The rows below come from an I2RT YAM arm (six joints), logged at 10 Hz.
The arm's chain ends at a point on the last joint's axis. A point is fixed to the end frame.
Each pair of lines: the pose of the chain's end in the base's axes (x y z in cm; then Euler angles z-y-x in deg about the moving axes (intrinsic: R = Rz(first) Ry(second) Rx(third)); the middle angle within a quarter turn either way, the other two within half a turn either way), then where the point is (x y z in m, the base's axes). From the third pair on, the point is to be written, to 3 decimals.
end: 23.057 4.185 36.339 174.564 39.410 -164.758
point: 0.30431 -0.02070 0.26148
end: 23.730 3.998 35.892 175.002 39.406 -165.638
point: 0.31221 -0.02007 0.25636
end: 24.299 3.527 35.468 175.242 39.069 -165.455
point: 0.317 -0.025 0.252
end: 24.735 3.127 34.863 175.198 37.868 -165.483
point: 0.320 -0.029 0.244
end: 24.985 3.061 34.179 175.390 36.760 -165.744
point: 0.320 -0.028 0.236
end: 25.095 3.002 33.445 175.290 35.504 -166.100
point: 0.319 -0.028 0.226
